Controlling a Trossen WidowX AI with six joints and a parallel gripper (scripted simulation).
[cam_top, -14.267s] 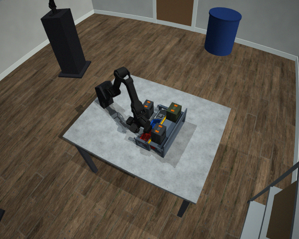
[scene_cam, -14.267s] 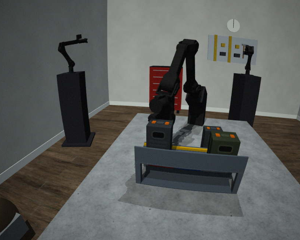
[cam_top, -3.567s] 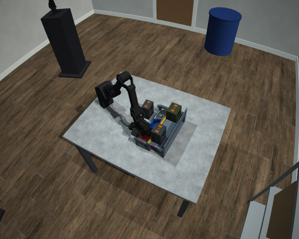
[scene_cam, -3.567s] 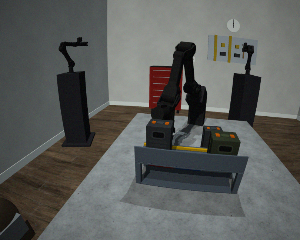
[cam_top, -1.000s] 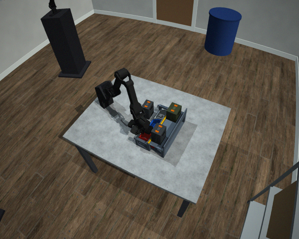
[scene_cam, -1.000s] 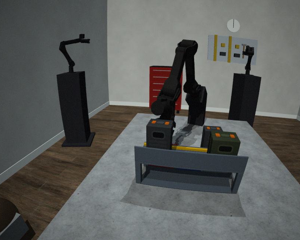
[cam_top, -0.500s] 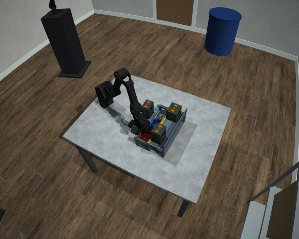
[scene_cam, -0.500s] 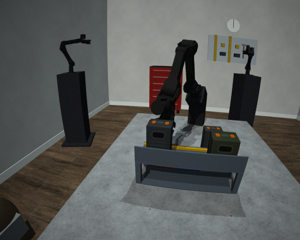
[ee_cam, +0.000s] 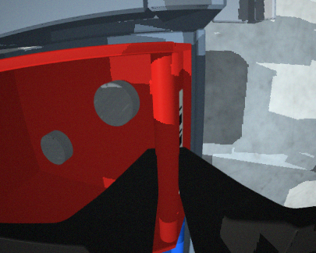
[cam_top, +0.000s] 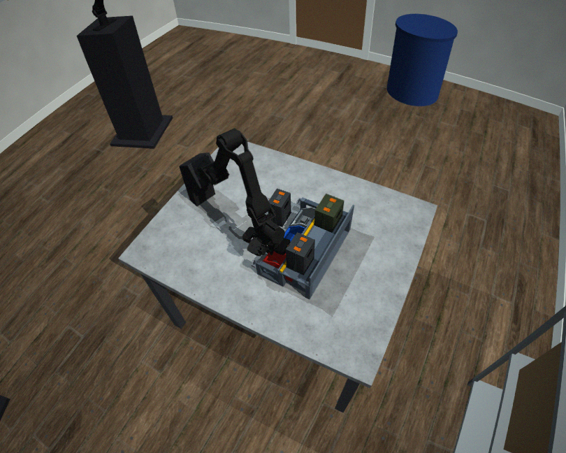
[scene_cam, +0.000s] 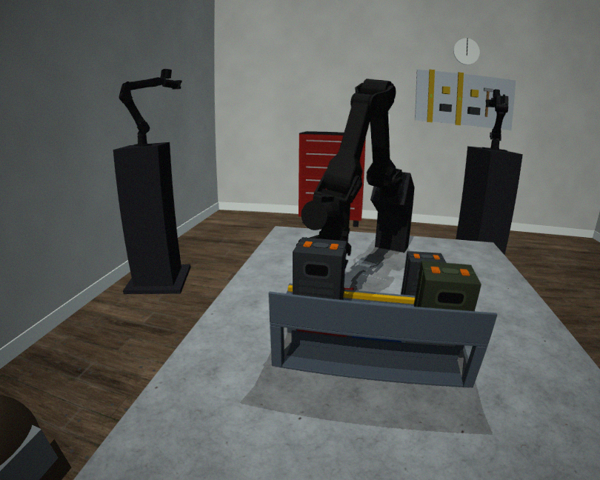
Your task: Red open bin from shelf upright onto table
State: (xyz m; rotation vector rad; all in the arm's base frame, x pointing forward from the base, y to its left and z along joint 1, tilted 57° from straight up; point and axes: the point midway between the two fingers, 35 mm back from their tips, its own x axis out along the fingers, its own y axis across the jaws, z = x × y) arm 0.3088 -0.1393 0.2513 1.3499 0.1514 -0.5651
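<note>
The red open bin is 60 mm ahead of my hand, 30 mm below it and 20 mm to the right of it. Round my hand: yellow rail 130 mm ahead, 70 mm to the left, 20 mm above; then grey bin 190 mm to the left, 140 mm ahead, 50 mm below; then blue bin 100 mm ahead, 80 mm to the left, 50 mm below.
</note>
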